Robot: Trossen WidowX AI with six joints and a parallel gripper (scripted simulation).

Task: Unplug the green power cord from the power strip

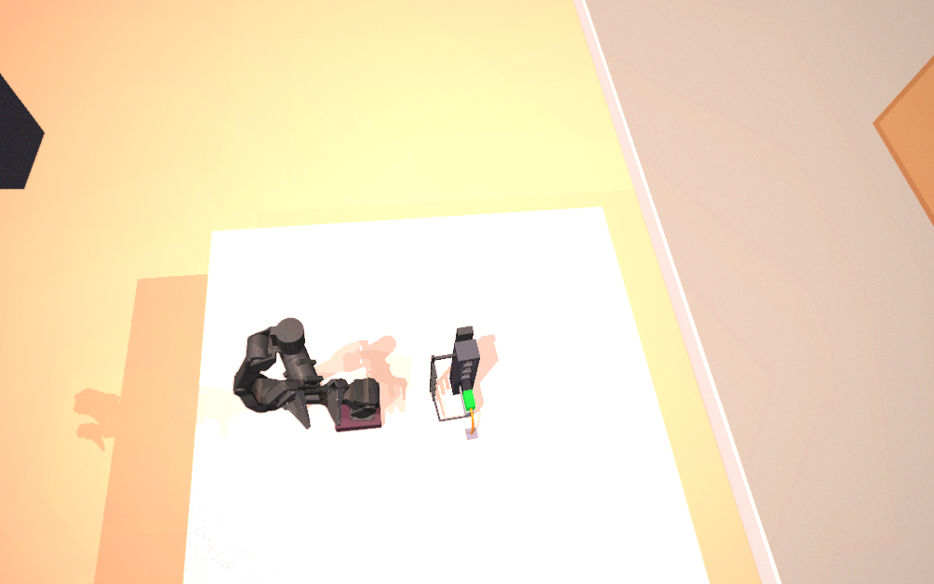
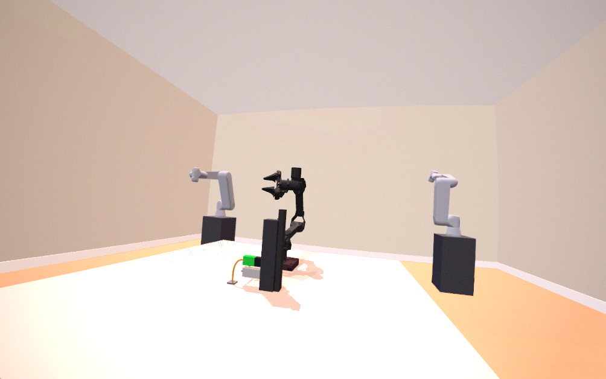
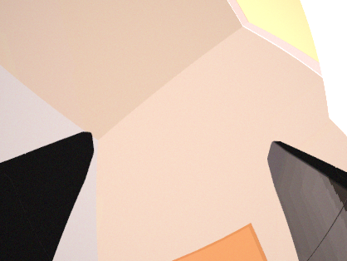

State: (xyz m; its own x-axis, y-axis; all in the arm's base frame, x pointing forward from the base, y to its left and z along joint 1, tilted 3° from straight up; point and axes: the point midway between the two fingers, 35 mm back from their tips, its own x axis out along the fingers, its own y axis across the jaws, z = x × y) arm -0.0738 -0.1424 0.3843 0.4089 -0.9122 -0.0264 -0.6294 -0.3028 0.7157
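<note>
The green plug is 330 mm ahead of my gripper tip, 170 mm to the left of it and 320 mm below it.
</note>
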